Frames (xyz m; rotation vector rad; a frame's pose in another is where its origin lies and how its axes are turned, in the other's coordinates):
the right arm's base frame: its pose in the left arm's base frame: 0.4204 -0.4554 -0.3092 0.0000 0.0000 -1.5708
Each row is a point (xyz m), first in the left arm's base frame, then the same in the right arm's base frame.
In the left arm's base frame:
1: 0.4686 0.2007 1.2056
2: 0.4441 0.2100 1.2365
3: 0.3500 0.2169 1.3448
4: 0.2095 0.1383 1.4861
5: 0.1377 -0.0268 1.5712
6: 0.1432 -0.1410 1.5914
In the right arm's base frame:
1: -0.6561 0.0482 1.5148
2: -0.6654 0.0237 1.5457
3: -0.6723 -0.0704 1.6540
4: -0.5937 -0.2109 1.7953
5: -0.4286 -0.2827 1.8804
6: -0.3144 -0.2772 1.9006

